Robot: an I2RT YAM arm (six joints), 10 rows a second.
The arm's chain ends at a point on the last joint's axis. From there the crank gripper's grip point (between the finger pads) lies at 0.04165 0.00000 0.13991 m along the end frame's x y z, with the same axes.
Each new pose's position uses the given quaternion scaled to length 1; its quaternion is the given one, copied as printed.
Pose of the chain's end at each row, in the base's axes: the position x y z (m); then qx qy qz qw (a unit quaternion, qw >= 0):
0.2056 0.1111 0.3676 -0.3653 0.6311 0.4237 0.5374
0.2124 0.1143 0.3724 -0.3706 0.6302 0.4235 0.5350
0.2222 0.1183 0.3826 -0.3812 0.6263 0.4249 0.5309
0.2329 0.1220 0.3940 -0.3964 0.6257 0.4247 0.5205
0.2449 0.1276 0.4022 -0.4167 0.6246 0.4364 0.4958
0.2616 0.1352 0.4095 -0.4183 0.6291 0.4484 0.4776
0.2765 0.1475 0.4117 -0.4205 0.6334 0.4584 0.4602
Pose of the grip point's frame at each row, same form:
0.2507 0.2406 0.3176 -0.3653 0.6311 0.4237 0.5374
0.2565 0.2439 0.3216 -0.3706 0.6302 0.4235 0.5350
0.2639 0.2483 0.3309 -0.3812 0.6263 0.4249 0.5309
0.2709 0.2519 0.3392 -0.3964 0.6257 0.4247 0.5205
0.2740 0.2580 0.3434 -0.4167 0.6246 0.4364 0.4958
0.2851 0.2660 0.3490 -0.4183 0.6291 0.4484 0.4776
0.2949 0.2783 0.3495 -0.4205 0.6334 0.4584 0.4602

